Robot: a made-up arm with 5 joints.
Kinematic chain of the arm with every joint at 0, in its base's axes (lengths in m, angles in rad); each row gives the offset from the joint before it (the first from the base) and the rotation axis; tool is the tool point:
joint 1: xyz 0 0 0.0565 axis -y
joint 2: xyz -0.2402 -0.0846 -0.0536 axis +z
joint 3: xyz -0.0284 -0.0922 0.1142 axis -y
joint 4: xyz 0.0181 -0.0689 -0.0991 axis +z
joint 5: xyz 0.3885 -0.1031 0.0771 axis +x
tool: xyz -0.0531 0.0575 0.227
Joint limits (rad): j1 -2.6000..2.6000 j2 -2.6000..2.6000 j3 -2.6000..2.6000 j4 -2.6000..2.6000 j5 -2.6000..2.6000
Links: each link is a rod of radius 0.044 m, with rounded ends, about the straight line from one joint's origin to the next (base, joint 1, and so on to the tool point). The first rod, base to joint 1, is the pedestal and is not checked.
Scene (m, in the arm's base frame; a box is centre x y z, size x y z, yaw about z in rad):
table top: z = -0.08
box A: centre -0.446 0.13 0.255 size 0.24 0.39 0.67 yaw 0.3
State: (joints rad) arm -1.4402 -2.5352 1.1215 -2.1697 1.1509
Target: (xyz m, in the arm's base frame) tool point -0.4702 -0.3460 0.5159
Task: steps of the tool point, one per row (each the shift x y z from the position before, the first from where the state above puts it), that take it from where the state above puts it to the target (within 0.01 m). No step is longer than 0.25 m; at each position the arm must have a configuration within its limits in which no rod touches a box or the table.
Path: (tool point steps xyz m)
1: -0.0080 0.0241 0.1523
2: 0.0604 0.0143 0.1508
3: 0.1232 0.0086 0.1181
4: -0.1061 -0.1466 0.1120
5: -0.1235 -0.1869 0.0278
6: -0.1026 -0.1998 -0.0647
7: -0.0444 -0.1825 -0.1404

